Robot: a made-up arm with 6 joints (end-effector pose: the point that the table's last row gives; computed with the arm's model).
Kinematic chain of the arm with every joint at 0, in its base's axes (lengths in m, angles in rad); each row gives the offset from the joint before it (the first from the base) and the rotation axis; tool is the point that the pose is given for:
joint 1: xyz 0 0 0.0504 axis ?
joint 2: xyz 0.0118 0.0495 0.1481 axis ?
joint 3: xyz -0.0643 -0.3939 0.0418 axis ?
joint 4: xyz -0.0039 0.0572 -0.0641 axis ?
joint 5: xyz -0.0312 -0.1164 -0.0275 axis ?
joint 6: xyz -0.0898 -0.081 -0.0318 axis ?
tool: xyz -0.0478 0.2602 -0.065
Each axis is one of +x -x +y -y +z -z.
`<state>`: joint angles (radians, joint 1 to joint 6).
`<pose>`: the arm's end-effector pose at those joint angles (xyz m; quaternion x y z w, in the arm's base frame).
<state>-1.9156 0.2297 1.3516 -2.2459 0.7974 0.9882</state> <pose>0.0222 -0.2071 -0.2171 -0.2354 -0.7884 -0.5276 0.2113</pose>
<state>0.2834 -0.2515 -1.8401 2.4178 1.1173 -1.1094</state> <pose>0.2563 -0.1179 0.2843 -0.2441 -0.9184 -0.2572 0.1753</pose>
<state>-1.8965 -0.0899 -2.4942 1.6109 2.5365 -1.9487</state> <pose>0.0383 -0.1777 -0.0742 0.1189 0.5863 0.7907 0.1305</pose>
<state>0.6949 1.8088 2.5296 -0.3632 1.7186 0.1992</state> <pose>-0.1767 0.5587 0.1174 0.1687 0.8234 -0.4697 0.2699</pose>
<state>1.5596 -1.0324 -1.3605 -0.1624 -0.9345 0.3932</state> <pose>0.1446 0.3251 0.1610 -0.2622 0.5972 -0.3870 0.6518</pose>
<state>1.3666 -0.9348 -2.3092 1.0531 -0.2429 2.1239</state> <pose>0.2396 0.3293 0.4092 0.5036 0.7586 0.0528 0.4101</pose>
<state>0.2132 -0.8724 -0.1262 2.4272 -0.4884 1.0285</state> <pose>0.1943 -0.0248 0.1831 0.4498 -0.4117 0.3510 0.7106</pose>
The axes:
joint 1: -x
joint 2: -z
joint 3: -x
joint 4: -y
joint 5: +z
joint 6: +y

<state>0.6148 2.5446 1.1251 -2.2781 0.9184 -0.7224</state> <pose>-0.0898 0.3714 0.1422 0.5296 -0.1285 -0.8327 0.0976</pose>
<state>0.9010 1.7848 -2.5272 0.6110 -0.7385 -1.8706</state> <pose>-0.3987 0.2999 0.1710 -0.3689 0.5041 0.6582 0.4202</pose>
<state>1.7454 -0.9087 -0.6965 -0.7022 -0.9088 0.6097</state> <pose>0.0723 0.2260 0.1590 -0.5994 0.5195 -0.4721 0.3847</pose>
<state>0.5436 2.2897 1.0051 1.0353 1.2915 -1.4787</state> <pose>-0.4408 0.5020 -0.1837 -0.5833 -0.1207 0.1468 0.7897</pose>
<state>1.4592 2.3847 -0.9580 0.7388 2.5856 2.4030</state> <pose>-0.2367 -0.0161 -0.4325 -0.2942 0.2287 -0.9151 0.1543</pose>
